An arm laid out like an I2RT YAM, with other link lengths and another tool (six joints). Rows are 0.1 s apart.
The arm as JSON. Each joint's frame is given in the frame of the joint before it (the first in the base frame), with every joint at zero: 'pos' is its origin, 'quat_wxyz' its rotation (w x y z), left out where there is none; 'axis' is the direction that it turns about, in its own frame. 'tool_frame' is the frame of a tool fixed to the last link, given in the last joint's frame.
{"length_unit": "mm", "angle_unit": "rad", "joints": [
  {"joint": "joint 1", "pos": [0.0, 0.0, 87.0], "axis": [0.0, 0.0, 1.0]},
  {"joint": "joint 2", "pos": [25.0, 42.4, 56.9], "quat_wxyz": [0.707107, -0.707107, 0.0, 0.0], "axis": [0.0, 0.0, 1.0]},
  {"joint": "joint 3", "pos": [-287.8, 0.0, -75.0], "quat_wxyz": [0.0, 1.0, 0.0, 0.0], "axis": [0.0, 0.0, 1.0]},
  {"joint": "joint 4", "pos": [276.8, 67.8, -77.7], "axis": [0.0, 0.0, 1.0]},
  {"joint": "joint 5", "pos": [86.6, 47.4, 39.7], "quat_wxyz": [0.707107, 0.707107, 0.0, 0.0], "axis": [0.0, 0.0, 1.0]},
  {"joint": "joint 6", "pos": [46.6, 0.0, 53.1], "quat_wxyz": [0.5, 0.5, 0.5, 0.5], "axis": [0.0, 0.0, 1.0]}
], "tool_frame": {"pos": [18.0, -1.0, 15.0], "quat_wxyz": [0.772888, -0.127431, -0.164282, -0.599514]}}
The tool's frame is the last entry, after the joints.
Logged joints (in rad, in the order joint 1, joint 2, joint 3, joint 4, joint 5, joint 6), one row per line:
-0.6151, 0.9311, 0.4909, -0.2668, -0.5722, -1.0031
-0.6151, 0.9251, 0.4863, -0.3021, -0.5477, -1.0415
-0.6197, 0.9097, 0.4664, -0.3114, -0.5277, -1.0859
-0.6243, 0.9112, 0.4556, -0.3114, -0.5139, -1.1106
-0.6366, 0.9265, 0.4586, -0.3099, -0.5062, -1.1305
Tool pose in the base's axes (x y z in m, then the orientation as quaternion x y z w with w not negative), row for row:
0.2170, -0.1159, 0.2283, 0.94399, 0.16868, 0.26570, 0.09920
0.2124, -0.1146, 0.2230, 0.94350, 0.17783, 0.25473, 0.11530
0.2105, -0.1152, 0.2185, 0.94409, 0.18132, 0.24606, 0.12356
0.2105, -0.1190, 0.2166, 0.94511, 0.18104, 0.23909, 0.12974
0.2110, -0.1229, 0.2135, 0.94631, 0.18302, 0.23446, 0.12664
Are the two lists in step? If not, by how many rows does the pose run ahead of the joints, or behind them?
The pose runs 1 row ahead of the joints: the pose in row i belongs to the joints in row i + 1.
